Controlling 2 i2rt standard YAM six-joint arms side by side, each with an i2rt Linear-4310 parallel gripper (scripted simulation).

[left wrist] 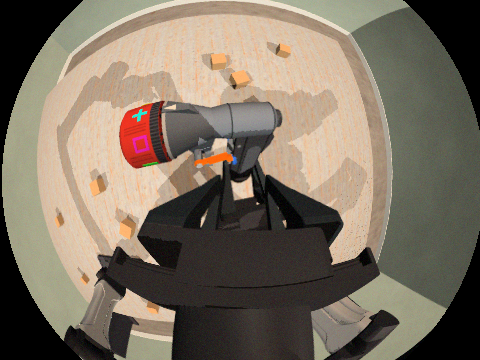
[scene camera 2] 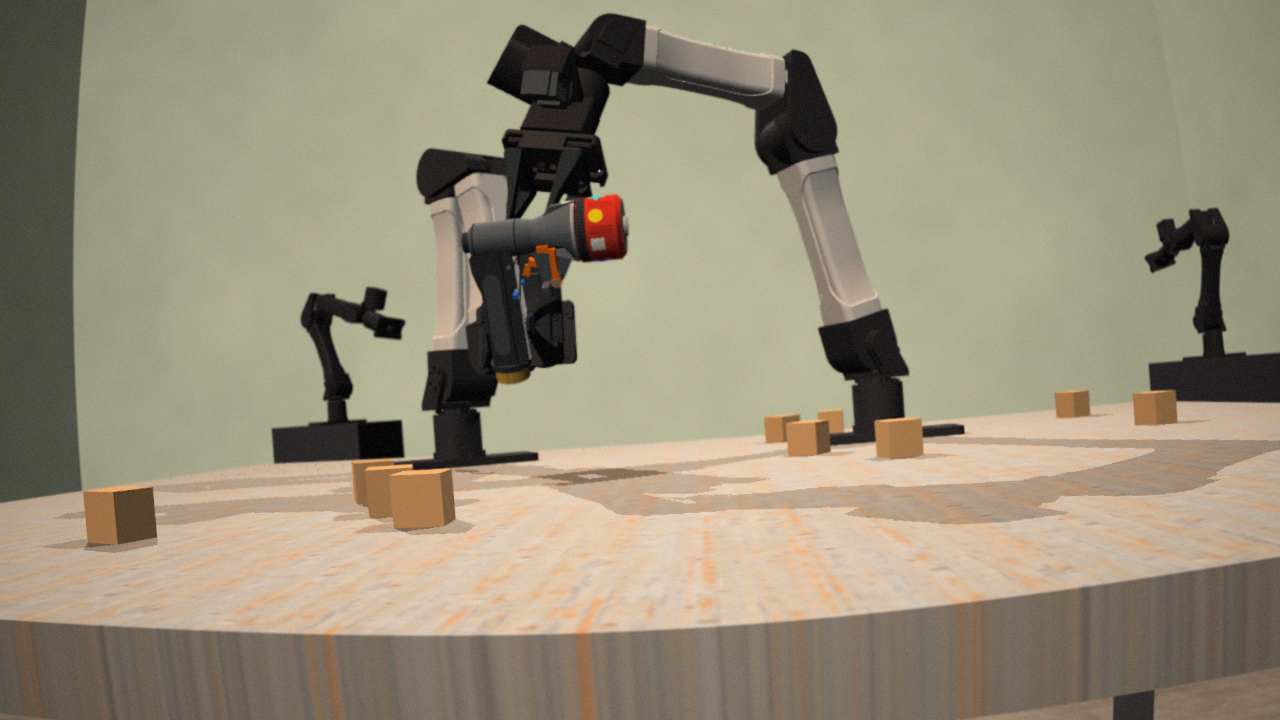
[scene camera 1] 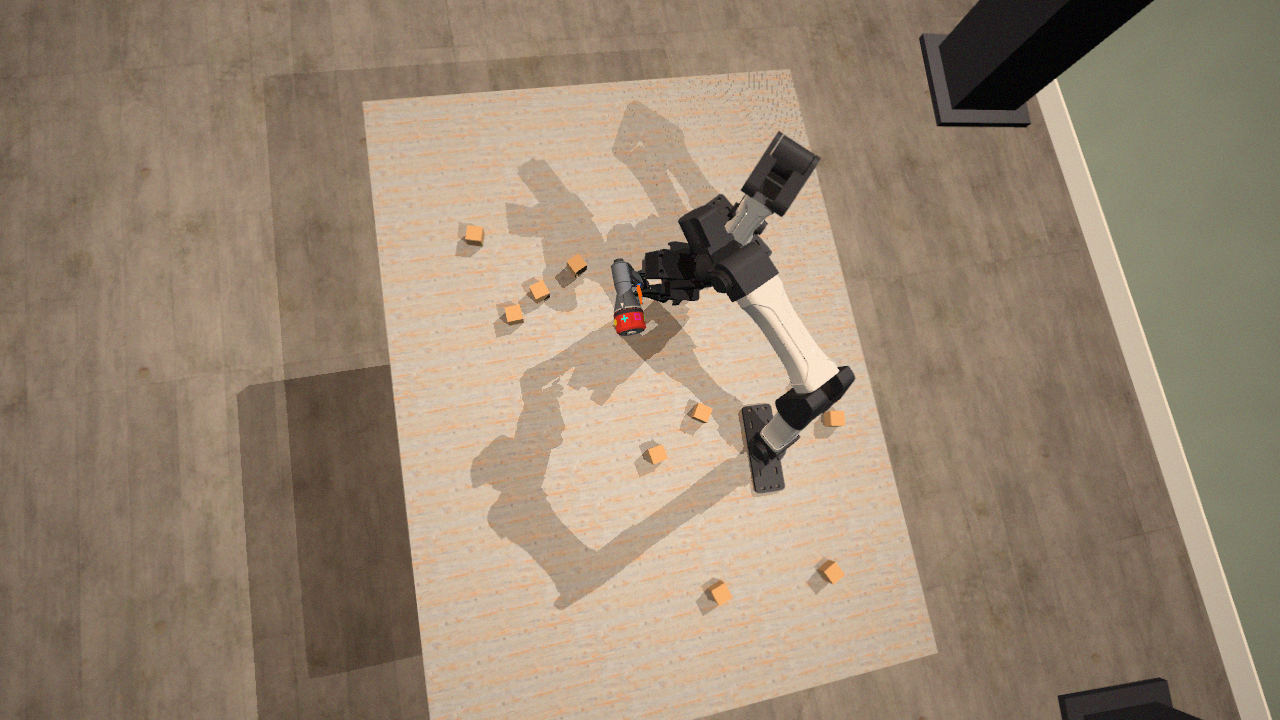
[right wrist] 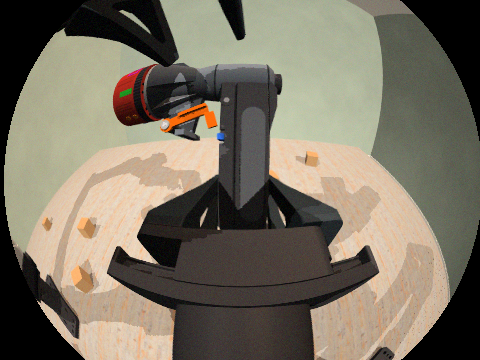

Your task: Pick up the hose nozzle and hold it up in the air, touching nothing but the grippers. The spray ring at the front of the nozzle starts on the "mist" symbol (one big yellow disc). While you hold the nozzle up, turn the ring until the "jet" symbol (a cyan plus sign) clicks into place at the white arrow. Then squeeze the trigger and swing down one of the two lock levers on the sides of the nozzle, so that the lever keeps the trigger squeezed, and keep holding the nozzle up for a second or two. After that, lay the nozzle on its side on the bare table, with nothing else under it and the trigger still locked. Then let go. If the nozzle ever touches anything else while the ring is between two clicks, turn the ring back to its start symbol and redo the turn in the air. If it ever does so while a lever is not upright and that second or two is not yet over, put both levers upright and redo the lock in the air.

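Note:
My left gripper: visible, also in scene camera 1, the left wrist view, the right wrist view. My right gripper: visible, right wrist view too. Grey hose nozzle: visible.

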